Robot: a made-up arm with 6 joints.
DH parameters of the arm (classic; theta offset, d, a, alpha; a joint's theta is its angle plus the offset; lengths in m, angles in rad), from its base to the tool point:
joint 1: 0 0.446 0 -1.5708
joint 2: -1.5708 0 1.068 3.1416
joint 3: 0 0 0 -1.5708
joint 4: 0 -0.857 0 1.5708
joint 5: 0 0.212 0 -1.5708
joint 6: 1.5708 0 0 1.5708
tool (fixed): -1.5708 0 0 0
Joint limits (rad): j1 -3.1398..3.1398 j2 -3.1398..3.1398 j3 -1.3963..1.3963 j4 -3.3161..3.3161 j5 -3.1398..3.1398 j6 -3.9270..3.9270
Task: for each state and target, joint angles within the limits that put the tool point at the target. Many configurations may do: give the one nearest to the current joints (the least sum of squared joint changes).
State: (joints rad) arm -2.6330 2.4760 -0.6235 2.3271 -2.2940 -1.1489
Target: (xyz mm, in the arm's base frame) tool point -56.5 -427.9 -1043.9
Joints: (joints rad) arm -2.0729 2.3035 0.0995 2.4006 -2.2940 -1.1489
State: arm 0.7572 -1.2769 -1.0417 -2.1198 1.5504 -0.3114
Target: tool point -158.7 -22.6 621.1
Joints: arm 0.7098 -1.1436 -1.2306 -1.9900 1.5504 -0.3114
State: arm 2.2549 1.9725 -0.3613 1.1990 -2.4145 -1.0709
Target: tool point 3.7 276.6 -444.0
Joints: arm 2.0040 1.9700 -0.7993 0.9722 -2.4145 -1.0709
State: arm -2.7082 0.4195 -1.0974 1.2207 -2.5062 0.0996
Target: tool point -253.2 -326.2 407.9
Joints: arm -1.8532 0.8028 -1.3963 0.7696 -2.5062 0.0996
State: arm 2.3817 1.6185 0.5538 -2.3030 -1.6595 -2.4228
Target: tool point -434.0 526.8 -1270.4
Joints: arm 2.0624 2.4819 1.1174 -2.2545 -1.6595 -2.4228
